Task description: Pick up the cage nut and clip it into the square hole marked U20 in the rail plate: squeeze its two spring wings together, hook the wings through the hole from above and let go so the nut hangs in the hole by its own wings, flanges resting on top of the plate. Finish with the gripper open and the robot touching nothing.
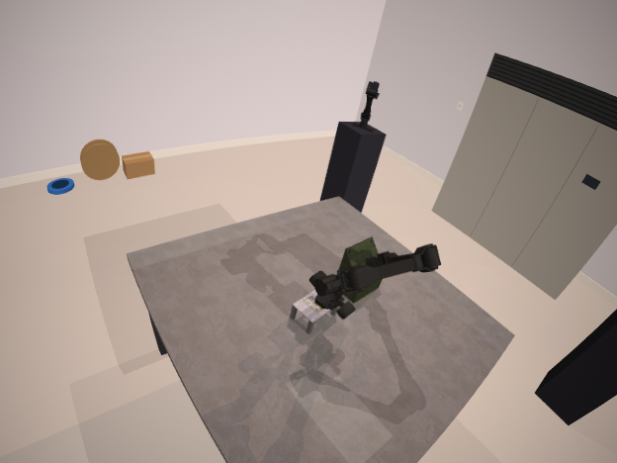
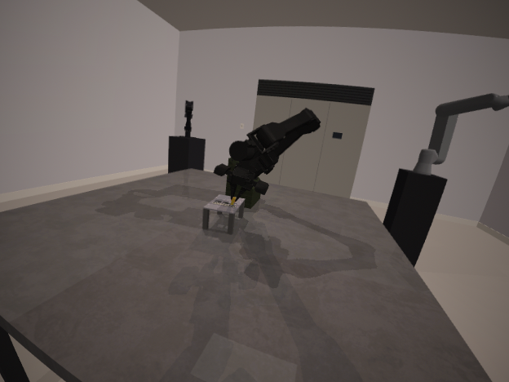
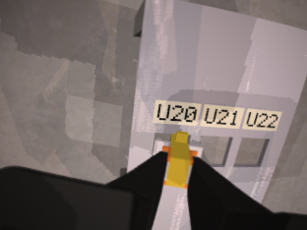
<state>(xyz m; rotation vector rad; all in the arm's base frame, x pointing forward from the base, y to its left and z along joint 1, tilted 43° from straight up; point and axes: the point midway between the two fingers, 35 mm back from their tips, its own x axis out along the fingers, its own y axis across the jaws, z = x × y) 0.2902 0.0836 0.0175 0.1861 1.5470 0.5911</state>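
The yellow cage nut is 1 cm below my gripper tip.
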